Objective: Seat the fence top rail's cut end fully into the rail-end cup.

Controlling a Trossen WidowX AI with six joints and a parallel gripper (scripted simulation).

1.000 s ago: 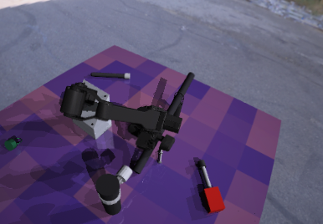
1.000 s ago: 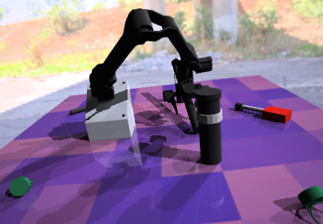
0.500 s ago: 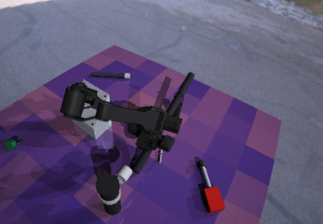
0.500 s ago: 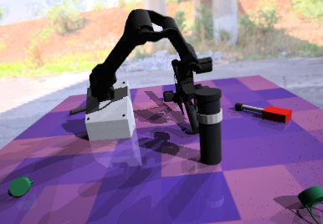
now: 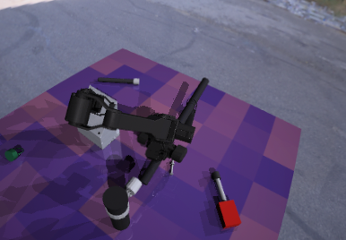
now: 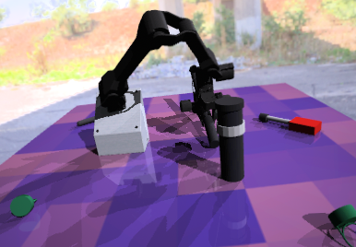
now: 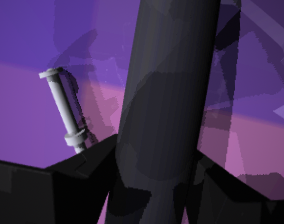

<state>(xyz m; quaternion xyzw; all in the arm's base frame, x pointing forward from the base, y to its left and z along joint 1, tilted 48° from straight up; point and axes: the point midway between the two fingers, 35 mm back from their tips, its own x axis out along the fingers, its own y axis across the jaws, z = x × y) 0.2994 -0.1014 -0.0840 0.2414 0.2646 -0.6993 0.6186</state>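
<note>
The small bolt is 6 cm ahead of my gripper tip, 2 cm below it and 1 cm to the right of it. From my gripper tip the other things lie so: red-handled tool 28 cm ahead, 2 cm to the right, 2 cm below.
</note>
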